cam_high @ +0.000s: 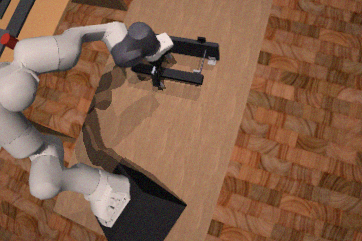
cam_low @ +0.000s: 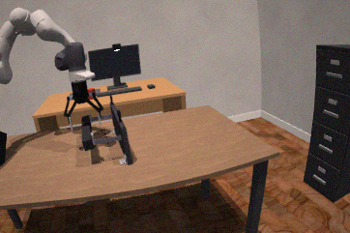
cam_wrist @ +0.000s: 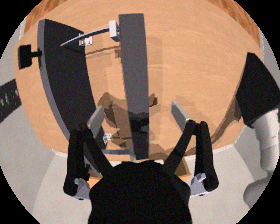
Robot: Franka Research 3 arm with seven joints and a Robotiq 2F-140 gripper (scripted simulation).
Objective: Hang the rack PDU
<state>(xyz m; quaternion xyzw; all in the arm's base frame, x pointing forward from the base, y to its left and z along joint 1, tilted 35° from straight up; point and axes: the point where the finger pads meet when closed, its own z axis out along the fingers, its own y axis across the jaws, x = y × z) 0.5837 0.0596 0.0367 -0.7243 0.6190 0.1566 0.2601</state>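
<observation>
Now: hand 2 cm short of the rack PDU and 3 cm above it. Also, from my hand: mounting panel: 16 cm ahead, 3 cm to the left, 5 cm below.
</observation>
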